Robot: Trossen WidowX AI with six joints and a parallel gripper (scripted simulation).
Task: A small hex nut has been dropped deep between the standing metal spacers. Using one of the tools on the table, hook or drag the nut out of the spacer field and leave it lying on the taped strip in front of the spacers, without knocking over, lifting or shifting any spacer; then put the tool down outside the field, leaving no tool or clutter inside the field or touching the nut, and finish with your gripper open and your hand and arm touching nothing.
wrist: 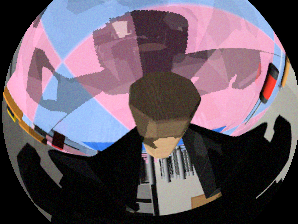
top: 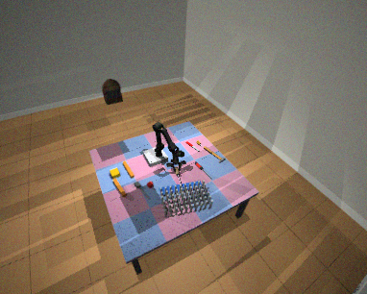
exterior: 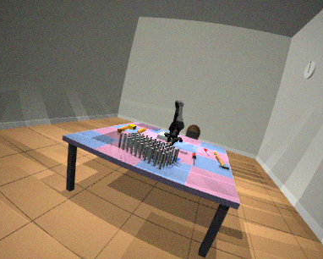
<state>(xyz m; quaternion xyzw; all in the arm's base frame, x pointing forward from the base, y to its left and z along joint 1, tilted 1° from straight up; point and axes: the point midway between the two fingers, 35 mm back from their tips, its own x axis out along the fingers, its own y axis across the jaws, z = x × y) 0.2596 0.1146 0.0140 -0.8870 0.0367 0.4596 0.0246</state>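
The blue taped strip is 160 mm ahead of my gripper tip, 20 mm to the right of it and 30 mm below it. The rest, counted from my gripper tip: yellow block: 170 mm behind, 580 mm to the right, 10 mm below; then red cube: 60 mm ahead, 280 mm to the right, 10 mm below; then brown-handled tool: 100 mm ahead, 10 mm to the right.
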